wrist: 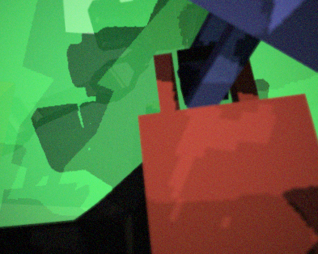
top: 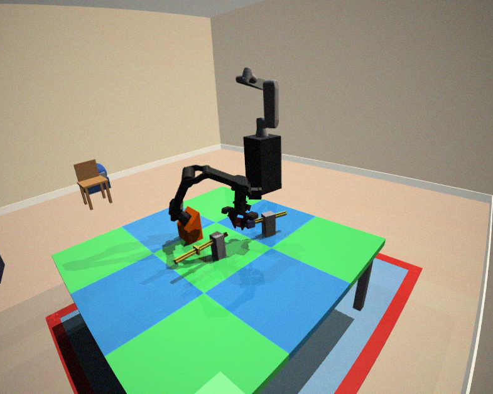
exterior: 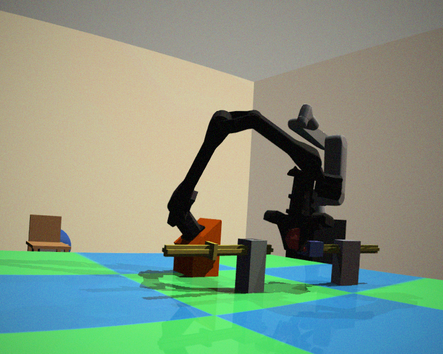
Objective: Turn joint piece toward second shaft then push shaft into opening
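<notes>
The red joint piece lies 3 cm above my gripper tip, 2 cm to the left of it and 1 cm behind it.
</notes>
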